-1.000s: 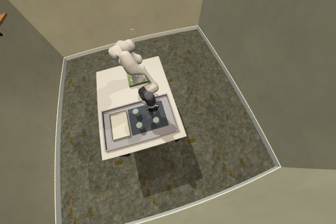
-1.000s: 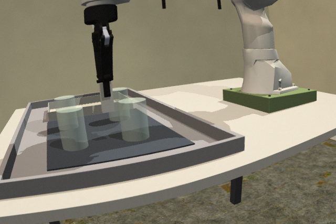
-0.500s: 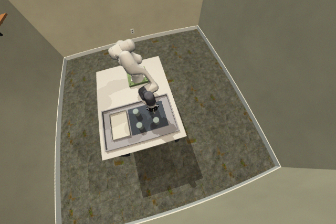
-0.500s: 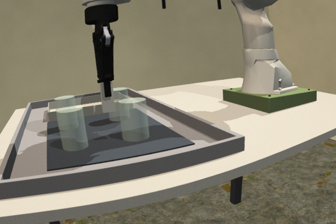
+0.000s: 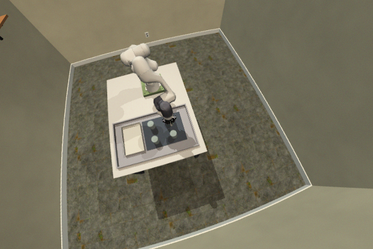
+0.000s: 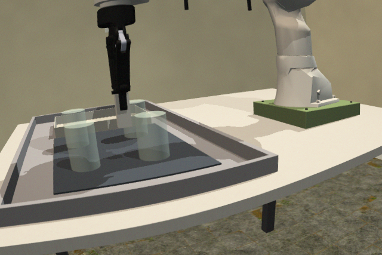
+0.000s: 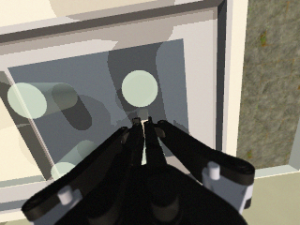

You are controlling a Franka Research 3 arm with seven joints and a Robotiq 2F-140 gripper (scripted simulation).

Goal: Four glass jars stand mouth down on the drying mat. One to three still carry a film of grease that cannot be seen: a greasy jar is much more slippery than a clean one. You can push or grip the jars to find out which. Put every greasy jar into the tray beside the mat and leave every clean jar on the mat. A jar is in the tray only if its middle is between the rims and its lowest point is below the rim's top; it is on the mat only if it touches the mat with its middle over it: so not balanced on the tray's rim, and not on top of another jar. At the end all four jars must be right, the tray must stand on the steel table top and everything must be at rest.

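Right now my hand is 9 cm to the left of the dark mat and 10 cm above it. Also, from my hand: cream tray: 2 cm behind, 41 cm to the right, 10 cm below.
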